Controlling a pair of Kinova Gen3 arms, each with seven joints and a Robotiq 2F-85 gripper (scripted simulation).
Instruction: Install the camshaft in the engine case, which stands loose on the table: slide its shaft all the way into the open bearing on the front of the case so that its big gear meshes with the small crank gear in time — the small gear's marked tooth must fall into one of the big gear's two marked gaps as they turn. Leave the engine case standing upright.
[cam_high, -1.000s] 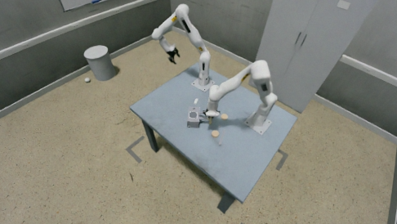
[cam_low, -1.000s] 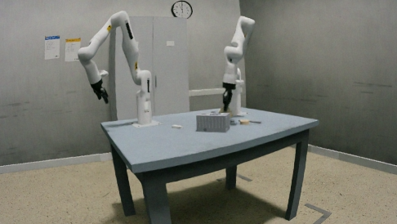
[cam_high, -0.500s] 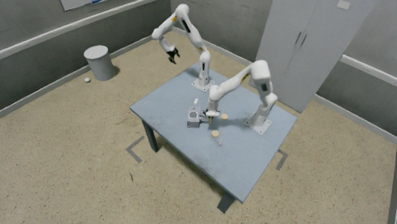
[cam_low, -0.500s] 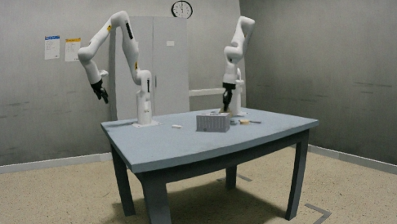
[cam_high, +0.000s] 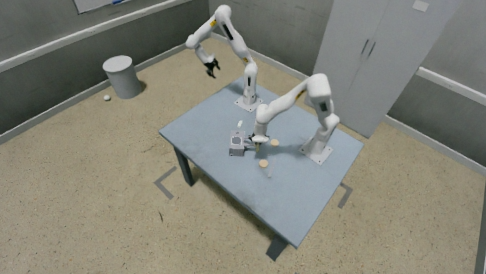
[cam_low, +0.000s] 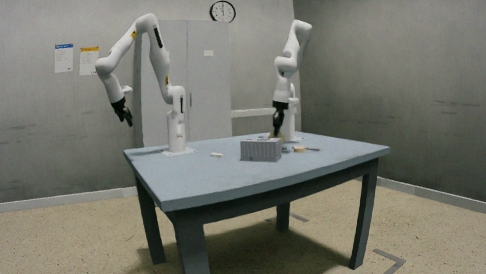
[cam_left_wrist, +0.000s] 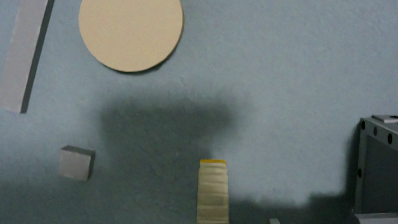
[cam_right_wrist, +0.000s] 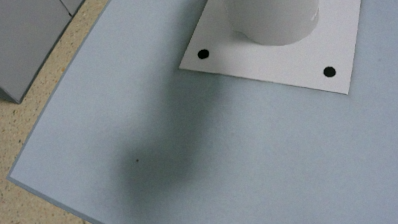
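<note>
Right now the tan camshaft gear is 3 cm to the right of my left hand, 3 cm below it and 2 cm ahead of it. Also, from my left hand: tan disc (10 cm to the left, 9 cm below, 4 cm ahead); then small grey block (9 cm below, 7 cm to the left, 4 cm behind); then crank gear (7 cm to the right, 3 cm below, 2 cm behind).
</note>
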